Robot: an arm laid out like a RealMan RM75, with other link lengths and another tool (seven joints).
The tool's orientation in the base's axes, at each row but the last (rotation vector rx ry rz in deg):
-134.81 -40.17 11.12
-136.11 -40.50 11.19
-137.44 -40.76 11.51
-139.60 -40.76 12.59
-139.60 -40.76 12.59
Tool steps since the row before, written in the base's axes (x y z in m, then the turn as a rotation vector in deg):
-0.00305 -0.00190 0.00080 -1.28 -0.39 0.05
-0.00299 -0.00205 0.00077 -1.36 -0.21 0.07
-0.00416 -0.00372 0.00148 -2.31 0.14 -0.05
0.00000 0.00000 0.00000 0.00 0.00 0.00
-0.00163 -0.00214 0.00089 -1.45 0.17 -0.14
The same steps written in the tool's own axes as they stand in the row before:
-0.00355 -0.00063 -0.00072 -1.29 -0.34 0.14
-0.00359 -0.00046 -0.00079 -1.26 -0.50 0.25
-0.00546 -0.00027 -0.00185 -1.87 -1.08 0.82
0.00000 0.00000 0.00000 0.00 0.00 0.00
-0.00252 0.00024 -0.00128 -1.13 -0.67 0.64

